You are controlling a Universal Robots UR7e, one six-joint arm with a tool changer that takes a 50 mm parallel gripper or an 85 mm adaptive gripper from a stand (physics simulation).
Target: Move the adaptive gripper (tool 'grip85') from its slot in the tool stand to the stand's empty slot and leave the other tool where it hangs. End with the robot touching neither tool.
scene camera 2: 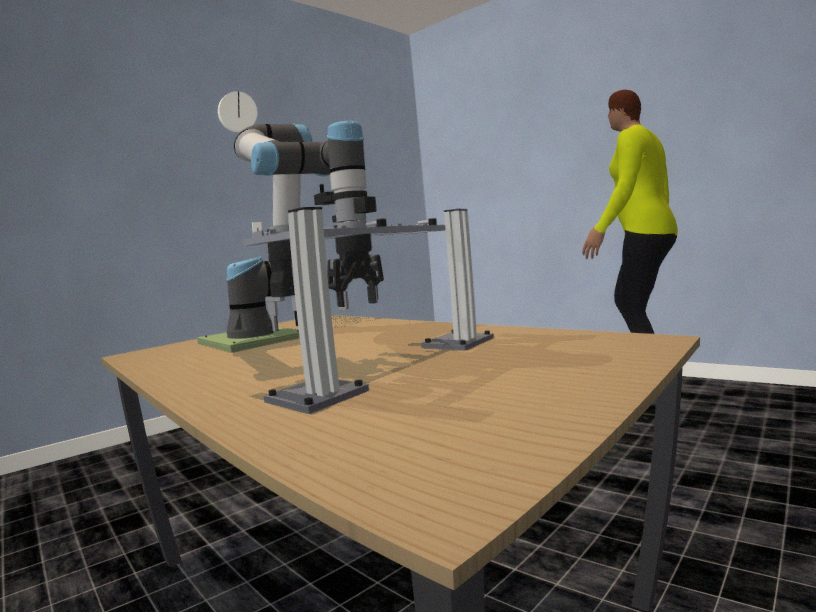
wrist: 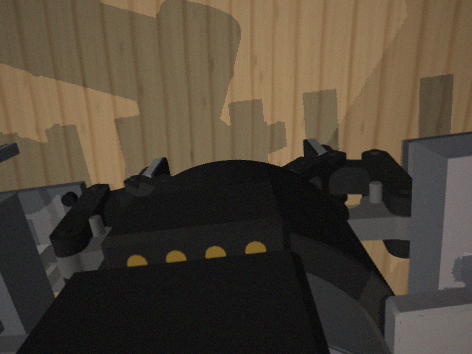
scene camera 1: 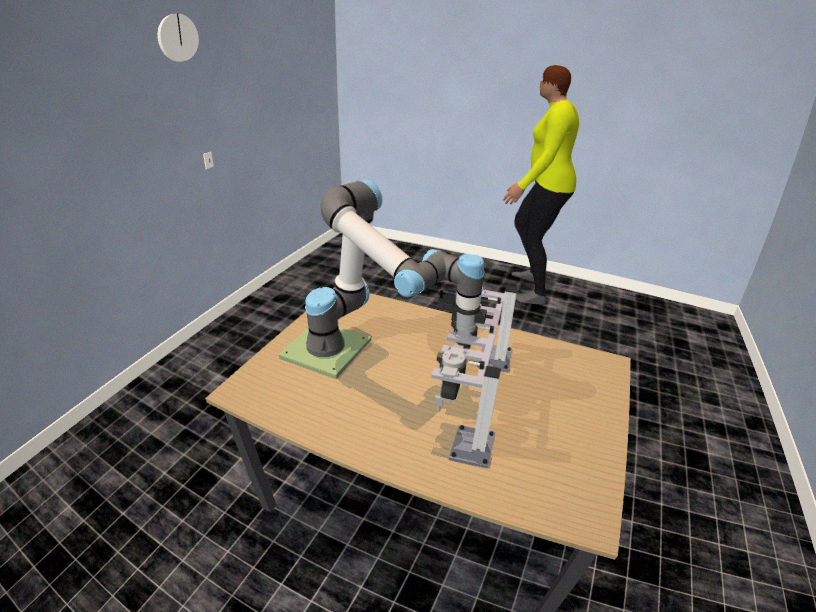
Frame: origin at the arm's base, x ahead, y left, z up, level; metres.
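Seen in the pictures: hand, tool point: (scene camera 2: 351, 221); arm's base, link origin: (scene camera 2: 250, 334) (scene camera 1: 325, 345).
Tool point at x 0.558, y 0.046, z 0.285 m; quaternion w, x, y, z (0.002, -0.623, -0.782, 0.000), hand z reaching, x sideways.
Offsets run from my tool point to a thing's top centre. "pt": to the spot under its first point. Level surfaces: height alone.
The arm's tool changer (scene camera 1: 466, 321) (scene camera 2: 349, 214) is down on the adaptive gripper (scene camera 2: 356, 299) (wrist: 236, 158) in the stand's middle slot, with no gap visible between them. The adaptive gripper is upright, its black fingers apart and empty above the table; in scene camera 1 it is mostly hidden. In the wrist view its row of gold contacts @(dx -0.041, dy -0.007, dz -0.005 m) (wrist: 215, 252) is partly covered by the changer's black block (wrist: 175, 305). The parallel gripper (scene camera 1: 450, 385) (scene camera 2: 280, 270) hangs in the near slot. The far slot's prongs @(pt dx +0.003, dy +0.236, dz -0.021 m) (scene camera 1: 493, 294) hold no tool. The tool stand (scene camera 1: 484, 411) (scene camera 2: 315, 309) (wrist: 426, 220) is upright.
The stand's two posts are bolted to the wooden table @(dz -0.303 m) (scene camera 1: 369, 447) (scene camera 2: 461, 461). Stand prongs flank the adaptive gripper closely on both sides. The arm's base is on a green plate (scene camera 1: 355, 342) (scene camera 2: 230, 342). A person in a yellow top (scene camera 1: 556, 144) (scene camera 2: 642, 184) is behind the table.
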